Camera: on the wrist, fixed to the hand. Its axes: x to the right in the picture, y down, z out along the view.
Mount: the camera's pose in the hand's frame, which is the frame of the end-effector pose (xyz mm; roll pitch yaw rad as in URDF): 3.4 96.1 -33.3 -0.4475 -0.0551 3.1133
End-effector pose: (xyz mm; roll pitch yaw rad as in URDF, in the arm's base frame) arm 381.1 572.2 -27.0 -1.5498 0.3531 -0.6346
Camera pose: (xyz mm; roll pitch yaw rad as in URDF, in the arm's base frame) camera 338.2 565.0 -119.0 1.1211 -0.3254 2.4482
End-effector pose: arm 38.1 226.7 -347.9 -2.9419 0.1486 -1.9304
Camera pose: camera -58.1 257.1 -335.0 2.4916 -0.0890 1.2280
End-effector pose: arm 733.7 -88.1 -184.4 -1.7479 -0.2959 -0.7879
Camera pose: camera 719.0 -143.8 -268.3 1.2835 0.3330 2.3016
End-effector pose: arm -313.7 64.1 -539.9 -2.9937 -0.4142 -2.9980
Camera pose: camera -323.6 163.7 -521.3 2.5550 0.4728 0.1659
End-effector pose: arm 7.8 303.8 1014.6 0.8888 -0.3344 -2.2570
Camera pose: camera 83.8 260.2 1066.4 -1.3293 0.2776 0.9105
